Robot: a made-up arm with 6 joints. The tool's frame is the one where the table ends. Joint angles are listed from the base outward.
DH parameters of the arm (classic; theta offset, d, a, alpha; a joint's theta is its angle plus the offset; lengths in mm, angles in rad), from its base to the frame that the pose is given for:
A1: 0 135.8 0 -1.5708
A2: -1.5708 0 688.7 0
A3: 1.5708 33.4 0 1.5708
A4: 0 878 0 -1.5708
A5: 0 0 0 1.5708
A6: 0 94.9 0 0
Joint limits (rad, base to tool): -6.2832..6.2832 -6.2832..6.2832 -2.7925..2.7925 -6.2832..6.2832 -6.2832..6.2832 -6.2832..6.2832
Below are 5 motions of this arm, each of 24 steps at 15 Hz.
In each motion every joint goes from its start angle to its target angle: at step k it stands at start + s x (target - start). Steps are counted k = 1, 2, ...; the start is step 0. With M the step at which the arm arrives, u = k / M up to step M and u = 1 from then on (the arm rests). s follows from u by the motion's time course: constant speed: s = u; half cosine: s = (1 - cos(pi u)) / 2; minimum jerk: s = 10 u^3 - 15 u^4 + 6 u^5.
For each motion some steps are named. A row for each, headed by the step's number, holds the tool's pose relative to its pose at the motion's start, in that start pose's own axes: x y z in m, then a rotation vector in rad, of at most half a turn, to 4 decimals.
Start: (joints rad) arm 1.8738 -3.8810 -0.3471 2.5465 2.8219 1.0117
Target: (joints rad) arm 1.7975 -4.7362 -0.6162 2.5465 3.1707 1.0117
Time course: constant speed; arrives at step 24
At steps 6, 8, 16, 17, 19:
6: 0.0505 0.3398 0.0892 0.3497 0.0248 -0.0533
8: 0.0713 0.4458 0.1366 0.4670 0.0311 -0.0670
16: 0.1680 0.8152 0.4046 0.9382 0.0461 -0.1005
17: 0.1809 0.8540 0.4460 0.9973 0.0468 -0.1022
19: 0.2071 0.9260 0.5333 1.1156 0.0472 -0.1039

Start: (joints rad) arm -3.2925 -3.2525 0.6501 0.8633 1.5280 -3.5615
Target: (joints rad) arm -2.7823 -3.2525 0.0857 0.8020 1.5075 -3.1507
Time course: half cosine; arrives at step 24
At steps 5, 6, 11, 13, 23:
5: 0.0152 -0.0173 -0.0461 -0.0702 0.0351 0.0128
6: 0.0210 -0.0258 -0.0645 -0.0993 0.0500 0.0176
11: 0.0523 -0.1025 -0.1733 -0.2886 0.1522 0.0420
13: 0.0623 -0.1469 -0.2123 -0.3714 0.1998 0.0480
23: 0.0788 -0.3224 -0.2846 -0.6283 0.3595 0.0425

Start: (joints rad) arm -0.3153 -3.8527 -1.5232 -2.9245 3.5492 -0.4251
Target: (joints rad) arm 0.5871 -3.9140 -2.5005 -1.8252 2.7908 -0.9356
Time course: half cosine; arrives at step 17
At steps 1, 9, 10, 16, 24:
1: -0.0007 -0.0114 -0.0024 -0.0018 0.0001 -0.0204
9: -0.2547 -0.5944 -0.0011 -0.2836 -0.2026 -1.3441
10: -0.3255 -0.6513 0.0212 -0.3700 -0.2729 -1.5591
16: -0.6077 -0.7375 0.1333 -0.8683 -0.6239 -2.2941
24: -0.6140 -0.7371 0.1362 -0.8841 -0.6335 -2.3086

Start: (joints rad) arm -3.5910 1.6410 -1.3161 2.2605 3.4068 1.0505
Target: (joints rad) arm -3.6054 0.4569 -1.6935 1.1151 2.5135 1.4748
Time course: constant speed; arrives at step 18
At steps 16, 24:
16: 0.3861 1.2278 -0.0976 0.1791 -1.5926 0.9588
24: 0.4049 1.3556 -0.0111 0.1419 -1.8734 0.8991

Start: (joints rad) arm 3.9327 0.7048 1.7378 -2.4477 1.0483 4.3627
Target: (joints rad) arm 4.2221 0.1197 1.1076 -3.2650 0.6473 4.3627
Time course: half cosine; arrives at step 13
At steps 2, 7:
2: 0.0393 0.0573 0.0151 -0.0497 0.0642 0.0146
7: 0.2860 0.6534 -0.0261 -0.5447 0.5194 0.0415

